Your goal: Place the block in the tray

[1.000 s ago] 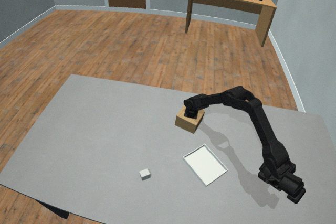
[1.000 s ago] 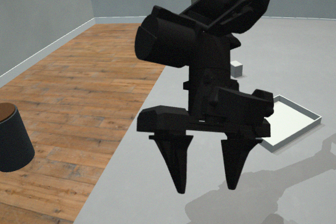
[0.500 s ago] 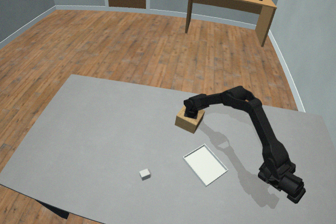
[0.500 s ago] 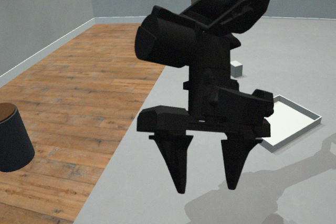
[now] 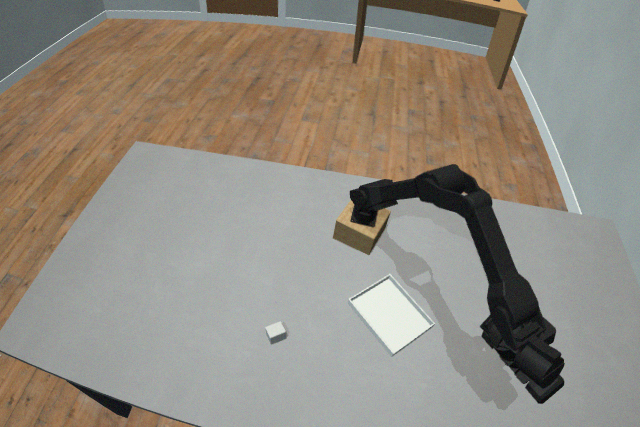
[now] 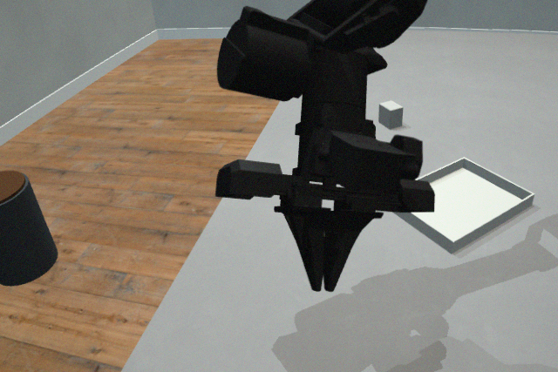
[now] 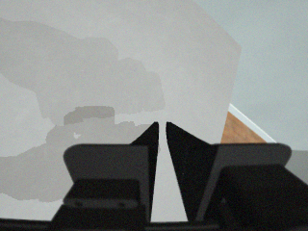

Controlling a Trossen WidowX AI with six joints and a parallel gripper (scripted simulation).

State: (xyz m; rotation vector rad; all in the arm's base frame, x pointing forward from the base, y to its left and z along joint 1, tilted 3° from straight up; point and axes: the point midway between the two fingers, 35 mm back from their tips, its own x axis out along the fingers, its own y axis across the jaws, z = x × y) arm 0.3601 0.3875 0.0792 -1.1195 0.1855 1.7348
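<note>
Now: hand 520 mm to the left of the grey block, 110 mm above it and 10 mm past it. The rest, counted from my hand: white tray 280 mm to the right, 130 mm below, 130 mm behind.
</note>
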